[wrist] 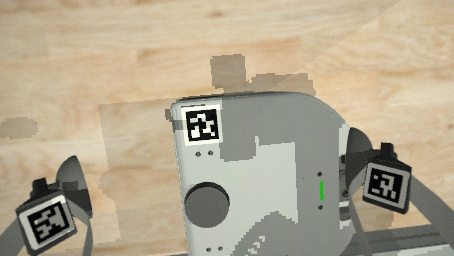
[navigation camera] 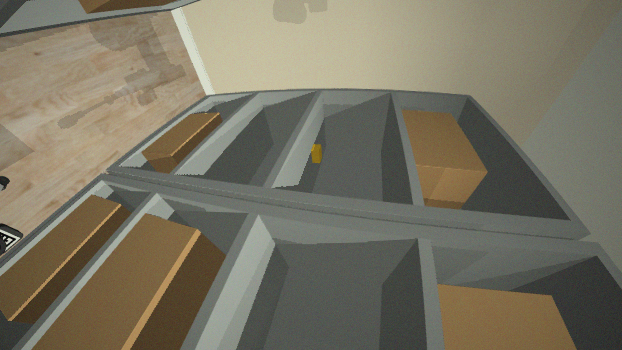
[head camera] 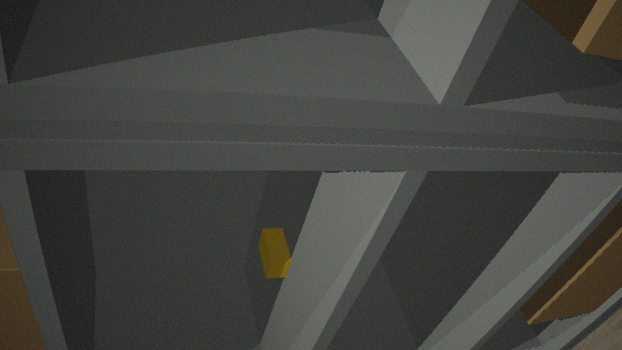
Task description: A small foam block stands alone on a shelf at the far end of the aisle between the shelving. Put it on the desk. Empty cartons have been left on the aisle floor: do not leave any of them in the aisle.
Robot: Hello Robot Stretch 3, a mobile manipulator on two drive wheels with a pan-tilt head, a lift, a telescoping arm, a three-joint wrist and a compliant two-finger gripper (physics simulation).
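Pixels of known places: gripper, between the fingertips: (wrist: 218, 163); robot's base, origin of its link: (wrist: 210, 170).
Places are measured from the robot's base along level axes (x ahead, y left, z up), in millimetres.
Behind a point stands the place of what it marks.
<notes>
The small yellow foam block (head camera: 273, 252) @[z 1025, x 850, y -625 mm] (navigation camera: 316, 153) @[z 1021, x 849, y -620 mm] stands in a middle compartment of the far grey shelving unit (navigation camera: 500, 220) @[z 1654, x 377, y -409 mm]. The shelf board (head camera: 350, 240) @[z 991, x 589, y -450 mm] beside it hides one edge of it in the head view. My gripper (wrist: 218, 163) @[z 374, x -22, y -134 mm] is open, with its two fingers wide apart and nothing between them, over the robot's own base. Parts of its fingers show at the left edge of the navigation view, low beside the shelving and well apart from the block. The desk does not show, and no carton shows on the visible floor.
Brown boxes (navigation camera: 445, 140) @[z 1612, x 772, y -428 mm] (navigation camera: 185, 135) @[z 294, x 710, y -428 mm] (navigation camera: 500, 320) @[z 1580, x 142, y -430 mm] stand in other compartments. A grey upright (head camera: 200, 155) @[z 1242, x 379, y -409 mm] crosses the head view. The robot's base (wrist: 270, 120) @[z 160, x -109, y -128 mm] is under the gripper, on wooden floor (wrist: 125, 30) @[z 0, x 145, y -319 mm]. A cream wall (navigation camera: 300, 55) @[z 859, x 1289, y -195 mm] closes the far end.
</notes>
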